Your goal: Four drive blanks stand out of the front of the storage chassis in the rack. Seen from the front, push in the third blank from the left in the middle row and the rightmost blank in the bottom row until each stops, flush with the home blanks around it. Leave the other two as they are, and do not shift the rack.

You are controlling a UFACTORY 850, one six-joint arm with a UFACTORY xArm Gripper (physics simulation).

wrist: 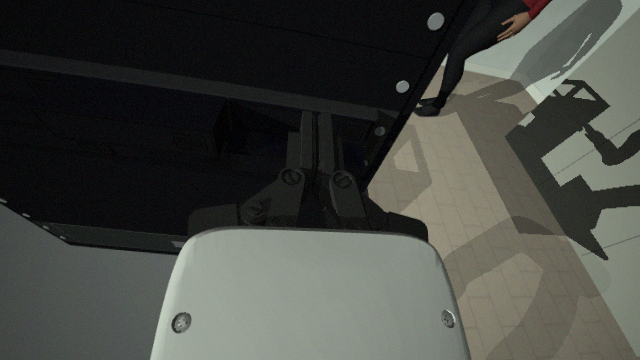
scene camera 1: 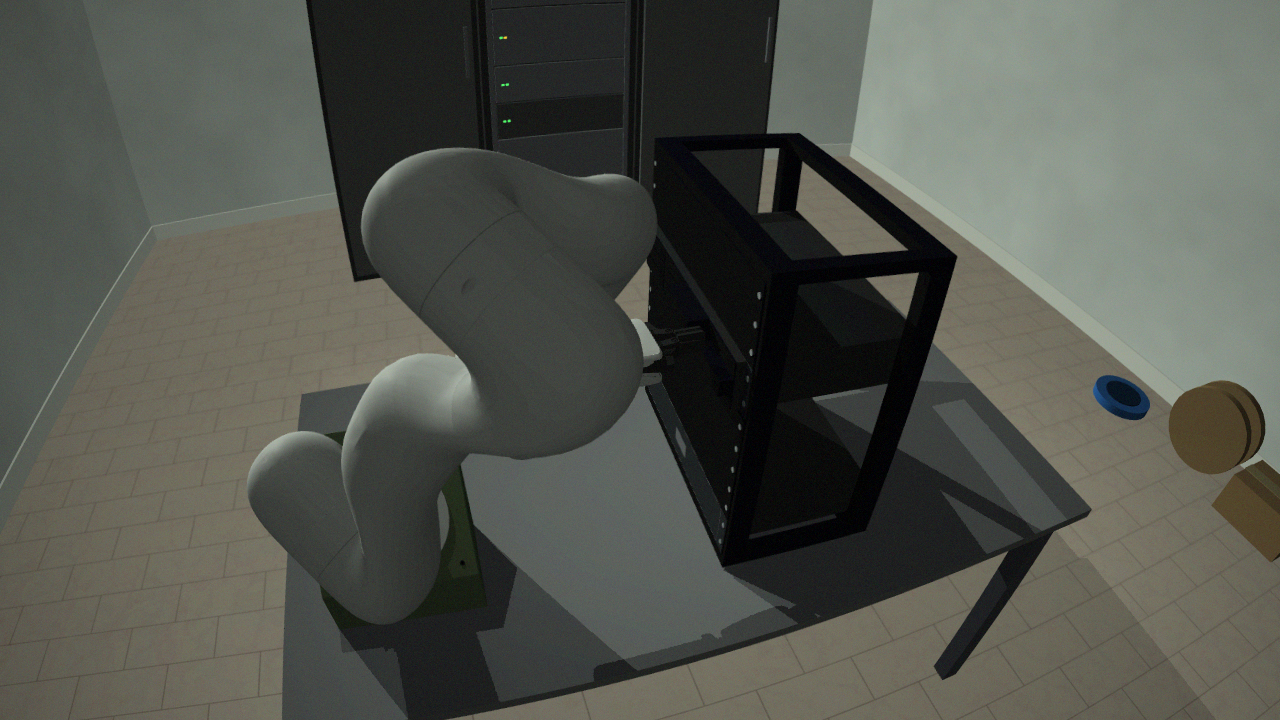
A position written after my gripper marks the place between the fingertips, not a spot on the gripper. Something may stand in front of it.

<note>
In view: my gripper point(scene camera 1: 702, 338) and a black rack point(scene camera 1: 787, 317).
The black rack is seen too in the wrist view point(wrist: 124, 124). My gripper shows as well in the wrist view point(wrist: 313, 129).
</note>
